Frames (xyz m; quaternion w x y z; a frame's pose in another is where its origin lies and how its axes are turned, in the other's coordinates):
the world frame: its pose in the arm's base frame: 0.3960 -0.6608 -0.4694 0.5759 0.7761 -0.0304 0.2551
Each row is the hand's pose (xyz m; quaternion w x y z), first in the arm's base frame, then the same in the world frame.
Working: the arm's base frame: its pose in the world frame: 0.0216 0.3261 -0.8408 0.5759 -0.7761 0.0304 -0.2551

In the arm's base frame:
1: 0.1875 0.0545 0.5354 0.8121 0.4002 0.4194 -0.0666
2: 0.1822 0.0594 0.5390 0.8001 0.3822 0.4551 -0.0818
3: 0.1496 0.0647 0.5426 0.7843 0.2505 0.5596 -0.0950
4: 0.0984 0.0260 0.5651 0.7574 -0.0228 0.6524 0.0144
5: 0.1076 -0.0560 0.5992 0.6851 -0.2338 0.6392 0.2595
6: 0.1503 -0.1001 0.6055 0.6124 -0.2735 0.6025 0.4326
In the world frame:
1: 0.4285 0.7142 -0.9333 0.7485 -0.2948 0.1124 -0.5832
2: 0.4267 0.7176 -0.9404 0.7227 -0.2872 0.1254 -0.6160
3: 0.4012 0.7301 -0.9577 0.6048 -0.3246 0.2085 -0.6967
4: 0.3569 0.7802 -0.9457 0.4023 -0.4341 0.4157 -0.6906
5: 0.3594 0.8345 -0.8748 0.2599 -0.4954 0.6500 -0.5143
6: 0.3883 0.8403 -0.8206 0.2325 -0.4659 0.7711 -0.3664

